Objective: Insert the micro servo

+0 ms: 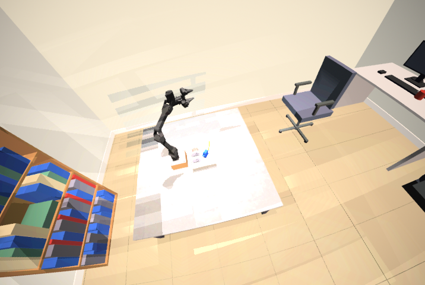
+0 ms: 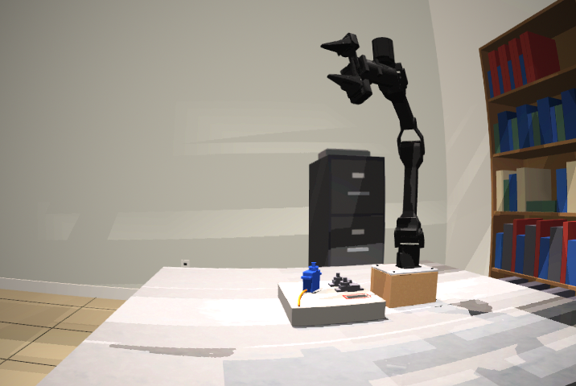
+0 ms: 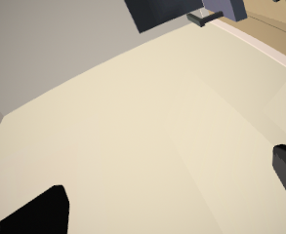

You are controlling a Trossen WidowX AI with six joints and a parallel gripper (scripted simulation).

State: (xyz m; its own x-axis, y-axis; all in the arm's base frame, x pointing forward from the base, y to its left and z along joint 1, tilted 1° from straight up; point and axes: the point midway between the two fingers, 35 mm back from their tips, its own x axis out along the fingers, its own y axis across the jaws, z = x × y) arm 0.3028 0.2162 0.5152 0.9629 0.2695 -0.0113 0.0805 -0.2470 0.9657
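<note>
Now: the pale deck block 20 mm behind my gripper tip, 210 mm to the right of it and 600 mm below it.
</note>
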